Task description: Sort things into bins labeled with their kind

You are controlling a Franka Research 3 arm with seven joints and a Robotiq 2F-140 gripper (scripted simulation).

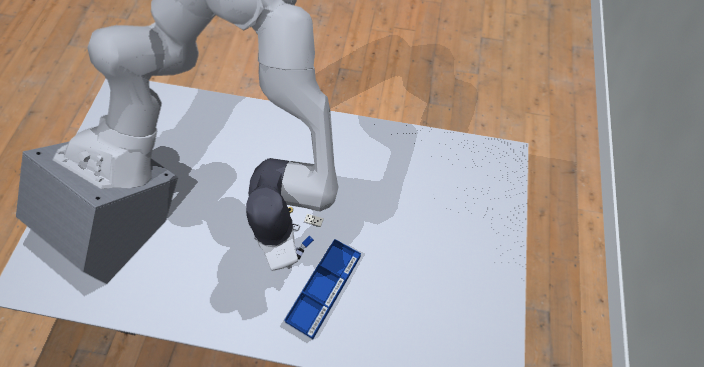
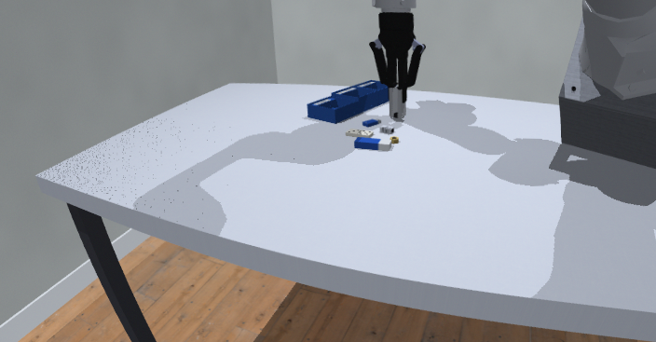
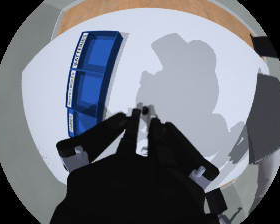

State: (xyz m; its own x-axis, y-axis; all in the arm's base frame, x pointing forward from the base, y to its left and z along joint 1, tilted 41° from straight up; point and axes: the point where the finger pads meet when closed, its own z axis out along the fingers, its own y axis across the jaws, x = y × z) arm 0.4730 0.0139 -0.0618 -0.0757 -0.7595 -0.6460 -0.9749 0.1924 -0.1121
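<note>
Now: the blue block 3 cm ahead of my hand, 7 cm to the left of it and 3 cm below it. Round my hand: grey block 2 cm behind, 10 cm to the left, 3 cm below; then cream domino 2 cm ahead, 14 cm to the left, 3 cm below; then black disc 3 cm below.
</note>
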